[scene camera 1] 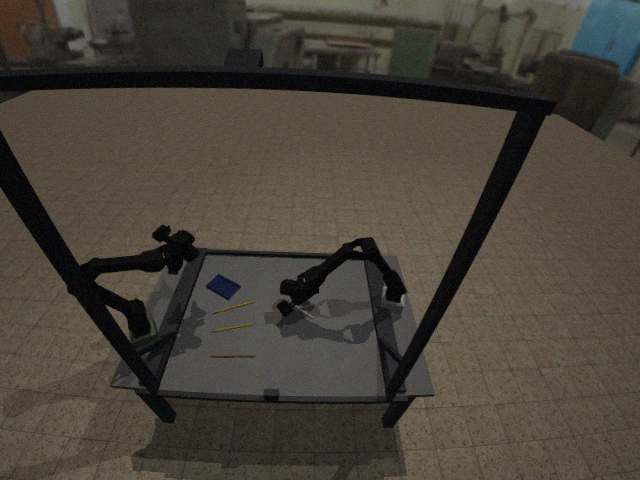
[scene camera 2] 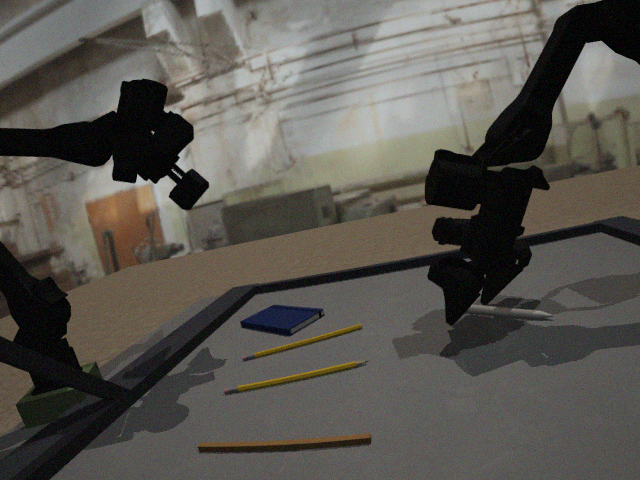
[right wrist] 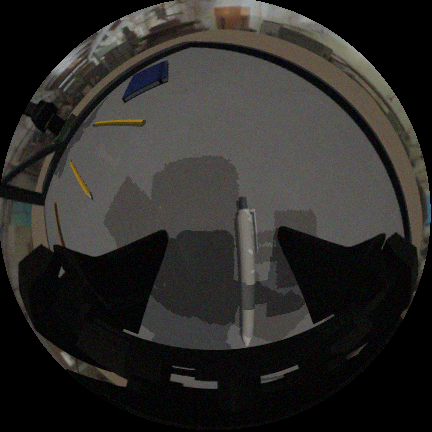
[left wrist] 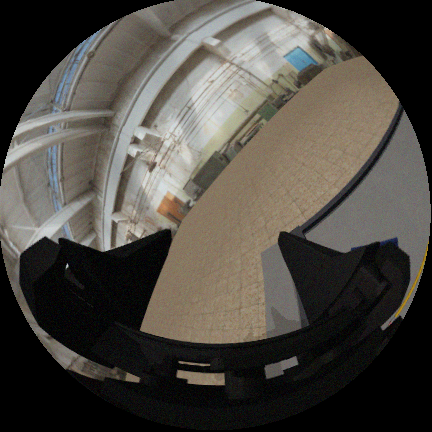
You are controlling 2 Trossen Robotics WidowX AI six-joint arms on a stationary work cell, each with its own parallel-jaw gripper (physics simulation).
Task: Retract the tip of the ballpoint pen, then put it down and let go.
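Frame: origin at the left arm's base, x down, y ahead, z right, level; millimetres.
Seen in the pictures: left gripper, fingertip midpoint: [scene camera 2: 174,170] [left wrist: 226,236]; right gripper, fingertip midpoint: [scene camera 1: 289,306] [scene camera 2: 467,313] [right wrist: 223,234]; left arm's base at its link origin: [scene camera 1: 141,329] [right wrist: 61,127]; right arm's base at its link origin: [scene camera 1: 393,296].
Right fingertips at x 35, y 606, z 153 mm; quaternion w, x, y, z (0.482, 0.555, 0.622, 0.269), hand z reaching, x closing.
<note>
Offsets run from my right fingertips to a thing's top centre.
A white ballpoint pen {dz +39, dx -8, dy +34 mm} [scene camera 1: 305,311] [scene camera 2: 509,312] [right wrist: 246,260] with a grey band lies on the table. In the right wrist view its dark push button points up the picture and its cone end down; whether the fine tip is out is too small to tell. My right gripper [scene camera 1: 290,308] [scene camera 2: 467,312] [right wrist: 223,234] is open and empty, pointing down low above the table. The pen shows between its spread fingers in the right wrist view, nearer the right-hand finger in the picture. My left gripper [scene camera 1: 183,260] [scene camera 2: 157,180] [left wrist: 226,236] is open and empty, raised near the table's far left corner.
A blue notebook {dz -250, dx -7, dy -226 mm} [scene camera 1: 223,286] [scene camera 2: 281,319] [right wrist: 147,80] lies at the back left of the table. Two yellow pencils {dz -113, dx -2, dy -223 mm} [scene camera 1: 233,307] {dz -13, dx -4, dy -261 mm} [scene camera 2: 297,377] [right wrist: 120,122] and an orange-brown stick {dz +109, dx -2, dy -311 mm} [scene camera 1: 232,355] [scene camera 2: 284,443] lie left of the pen in scene camera 1. A dark frame stands around the table.
</note>
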